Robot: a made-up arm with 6 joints.
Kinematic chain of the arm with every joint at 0, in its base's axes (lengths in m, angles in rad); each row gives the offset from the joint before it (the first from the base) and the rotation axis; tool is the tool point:
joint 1: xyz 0 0 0.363 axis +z
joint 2: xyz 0 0 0 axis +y
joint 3: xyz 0 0 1.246 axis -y
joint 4: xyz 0 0 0 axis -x
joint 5: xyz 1.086 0 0 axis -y
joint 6: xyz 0 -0.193 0 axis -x
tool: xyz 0 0 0
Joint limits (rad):
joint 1: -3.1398..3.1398
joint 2: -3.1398..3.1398
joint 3: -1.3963..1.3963
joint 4: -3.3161..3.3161
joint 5: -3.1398..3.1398
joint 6: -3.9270..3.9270
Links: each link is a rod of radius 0.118 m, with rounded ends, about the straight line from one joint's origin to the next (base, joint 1, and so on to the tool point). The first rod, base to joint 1, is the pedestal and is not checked.
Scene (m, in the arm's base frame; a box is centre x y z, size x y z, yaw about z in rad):
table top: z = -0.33
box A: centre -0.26 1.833 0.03 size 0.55 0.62 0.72 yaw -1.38
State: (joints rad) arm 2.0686 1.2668 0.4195 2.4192 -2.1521 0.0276
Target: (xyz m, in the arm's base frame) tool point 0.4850 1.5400 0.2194
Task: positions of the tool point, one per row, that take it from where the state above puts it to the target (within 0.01 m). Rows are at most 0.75 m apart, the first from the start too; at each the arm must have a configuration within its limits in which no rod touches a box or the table.
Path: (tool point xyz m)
1: -1.0935 1.7708 0.6873
2: -0.9935 1.6375 1.3718
3: -0.7983 1.2932 1.9742
4: -0.5350 0.7691 2.4161
5: -0.2391 0.1213 2.6375
6: -0.3781 0.8057 2.3925
7: -0.2851 1.3709 1.9421
8: -0.0340 1.7011 1.3654
9: 0.2607 1.7475 0.7592
10: 0.4850 1.5400 0.2194

